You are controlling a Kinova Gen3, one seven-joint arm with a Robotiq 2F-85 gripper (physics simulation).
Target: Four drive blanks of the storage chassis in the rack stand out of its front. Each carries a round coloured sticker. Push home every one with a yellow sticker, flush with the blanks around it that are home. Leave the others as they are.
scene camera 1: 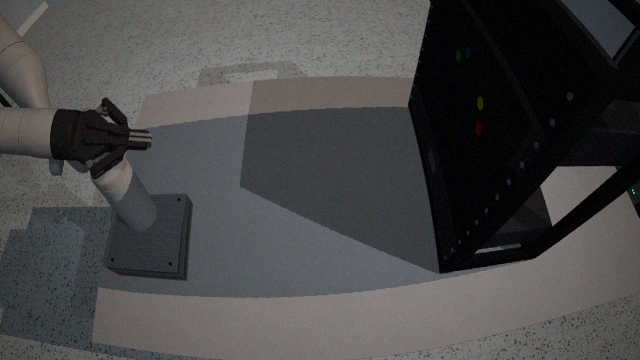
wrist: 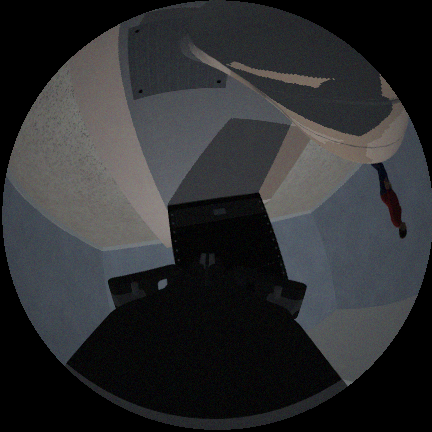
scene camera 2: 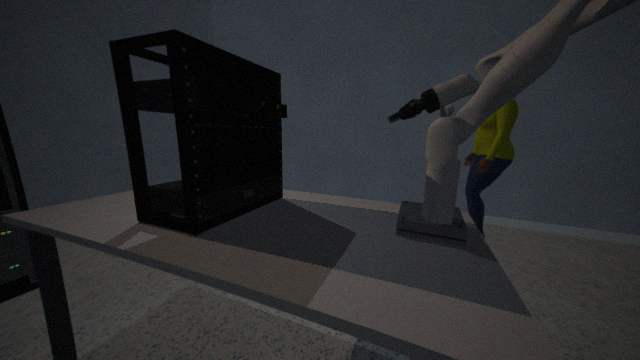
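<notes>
The dark rack (scene camera 1: 505,197) (scene camera 2: 187,125) (wrist: 173,225) stands upright on the table. High on its front are a green sticker (scene camera 1: 458,56) (scene camera 2: 263,104), a blue sticker (scene camera 1: 467,52) (scene camera 2: 266,96), a yellow sticker (scene camera 1: 480,103) (scene camera 2: 278,106) and a red sticker (scene camera 1: 478,128). The blanks are nearly black, so how far each stands out cannot be read. A dark block (scene camera 2: 283,111) juts past the rack's far edge. My gripper (scene camera 1: 145,139) (scene camera 2: 393,119) (wrist: 207,261) is shut and empty, well away from the rack front, pointing toward it. No stickers can be made out in the wrist view.
The robot's base plate (scene camera 1: 150,250) (scene camera 2: 430,227) (wrist: 170,75) is on the table (scene camera 1: 250,320) (scene camera 2: 400,295), opposite the rack. A person in a yellow top (scene camera 2: 500,135) stands behind the arm; a person in red (wrist: 392,205) shows in the wrist view.
</notes>
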